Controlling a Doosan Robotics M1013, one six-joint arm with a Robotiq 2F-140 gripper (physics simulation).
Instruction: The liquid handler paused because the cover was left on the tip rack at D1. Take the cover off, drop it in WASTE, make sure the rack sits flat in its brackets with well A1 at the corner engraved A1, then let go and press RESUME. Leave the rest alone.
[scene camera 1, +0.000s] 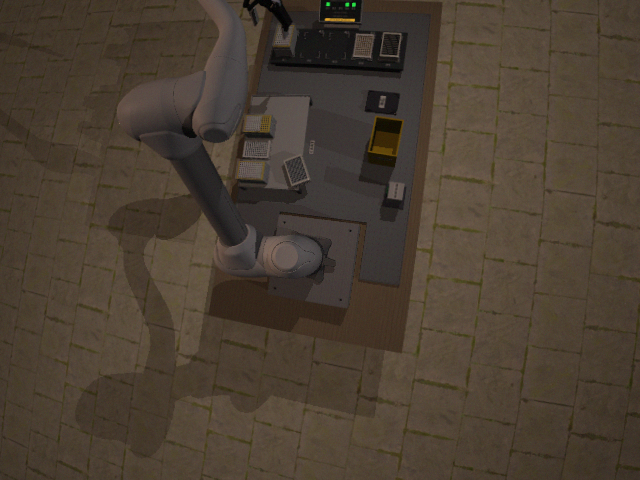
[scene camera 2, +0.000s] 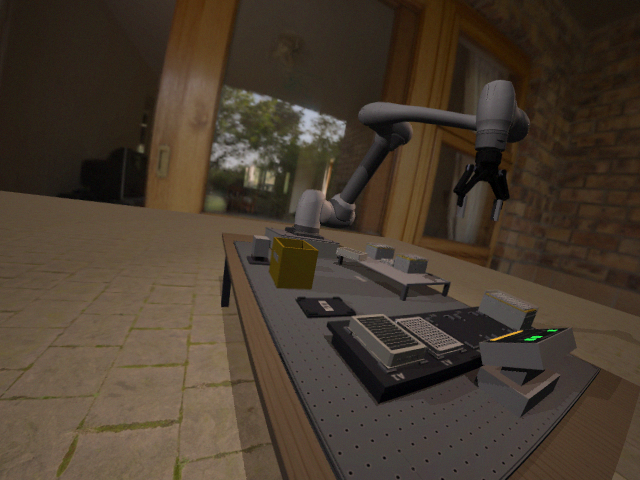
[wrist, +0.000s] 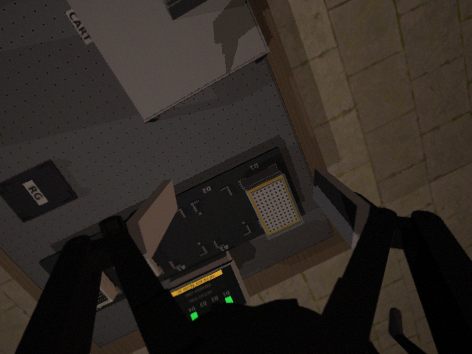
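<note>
The tip rack stands at D1 on the black deck, with a yellow-edged pale top and many holes. A faint clear outline around it looks like the cover; its exact edges are hard to see. Rack tilt and the A1 engraving cannot be made out. My gripper is open and empty, high above the D1 end; one finger overlaps the rack in scene camera 1. The yellow bin stands away from the deck. No RESUME lettering is readable.
A status screen with an orange bar stands behind the deck. Two other racks sit at its far end. A raised cart bears several racks. A dark RG pad and a small box lie near the bin.
</note>
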